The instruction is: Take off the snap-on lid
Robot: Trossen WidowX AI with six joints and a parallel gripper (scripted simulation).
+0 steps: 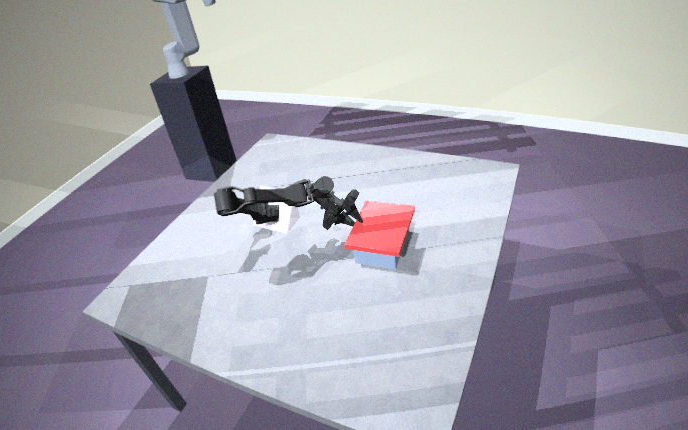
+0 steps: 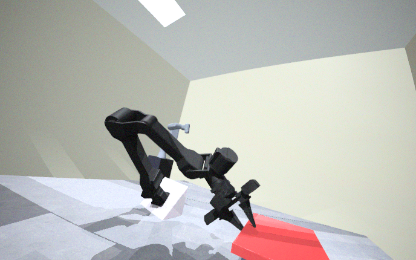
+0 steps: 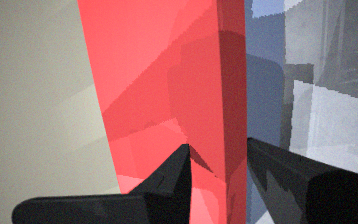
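The red lid lies 80 mm ahead of my gripper tip and 10 mm above it. The rest, counted from my gripper tip: pale blue storage box 80 mm ahead, 40 mm below.
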